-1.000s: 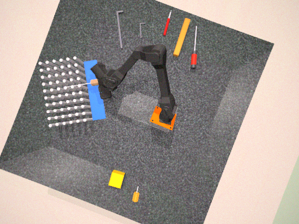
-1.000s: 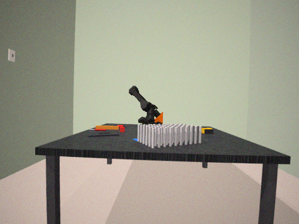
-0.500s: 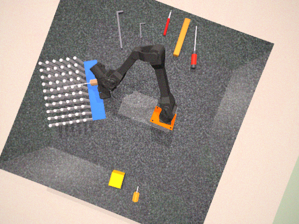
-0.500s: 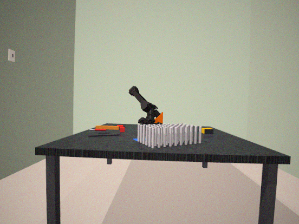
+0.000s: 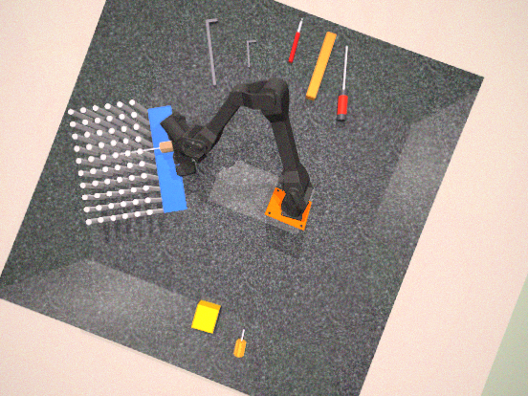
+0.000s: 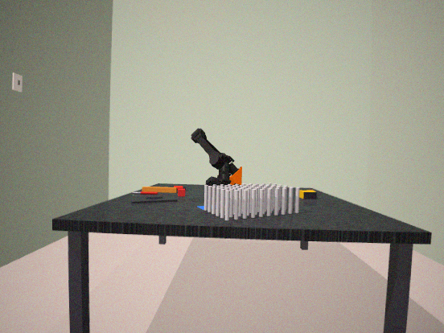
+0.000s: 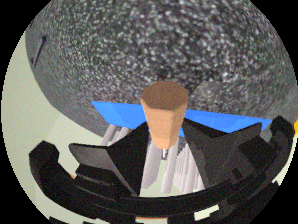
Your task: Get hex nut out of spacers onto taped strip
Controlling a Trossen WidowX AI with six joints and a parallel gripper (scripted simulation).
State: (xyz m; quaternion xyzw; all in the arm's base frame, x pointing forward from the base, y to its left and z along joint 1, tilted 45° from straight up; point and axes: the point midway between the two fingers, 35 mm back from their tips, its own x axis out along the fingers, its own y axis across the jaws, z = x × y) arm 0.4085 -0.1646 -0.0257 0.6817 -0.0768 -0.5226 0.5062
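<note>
My gripper tip is 20 mm short of the blue taped strip, 50 mm to the right of it and 20 mm above it. The rest, counted from my gripper tip: red cube: 260 mm behind, 240 mm to the right; then short hex key: 160 mm behind, 400 mm to the right, 20 mm below; then orange bar: 410 mm behind, 390 mm to the right, 10 mm below.
</note>
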